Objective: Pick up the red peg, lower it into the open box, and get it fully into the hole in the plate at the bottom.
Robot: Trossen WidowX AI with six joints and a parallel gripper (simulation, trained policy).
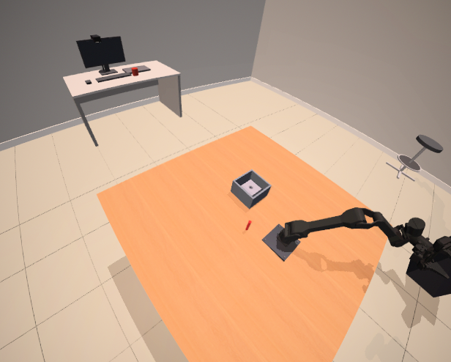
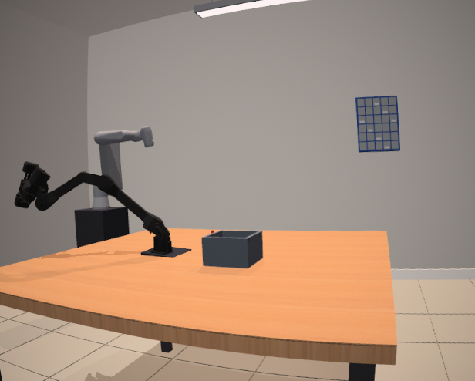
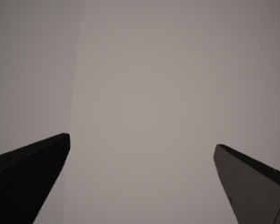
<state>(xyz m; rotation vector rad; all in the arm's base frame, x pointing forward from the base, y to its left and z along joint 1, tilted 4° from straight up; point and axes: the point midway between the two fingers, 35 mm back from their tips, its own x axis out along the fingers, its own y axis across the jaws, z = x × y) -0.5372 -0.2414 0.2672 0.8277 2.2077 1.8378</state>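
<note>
Now: gripper tip 710 mm short of the red peg, 350 mm to the right of it and 280 mm above it. Round my gripper tip: grey box: 870 mm ahead, 290 mm below, 180 mm to the left; plate: 870 mm ahead, 270 mm below, 180 mm to the left.
</note>
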